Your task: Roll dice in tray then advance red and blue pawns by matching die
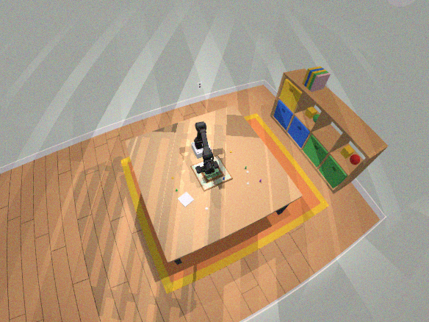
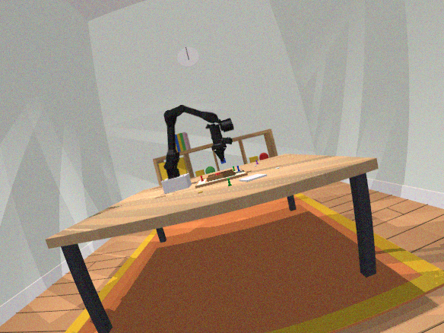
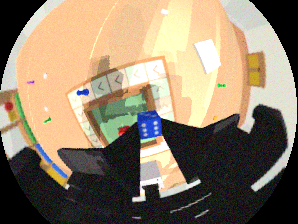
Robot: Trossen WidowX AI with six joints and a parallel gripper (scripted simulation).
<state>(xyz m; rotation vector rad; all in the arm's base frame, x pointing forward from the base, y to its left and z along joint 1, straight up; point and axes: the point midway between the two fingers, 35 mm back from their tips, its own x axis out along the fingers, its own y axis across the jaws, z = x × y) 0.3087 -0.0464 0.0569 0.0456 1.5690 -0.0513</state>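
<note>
Now: gripper tip 15 cm past the red pawn, 7 cm to the right of it and 7 cm above it. Also, from my gripper tip: green-floored tray 9 cm below, 6 cm to the left, 4 cm behind; blue die right at my gripper tip; red die 7 cm below, 6 cm to the left, 5 cm behind.
</note>
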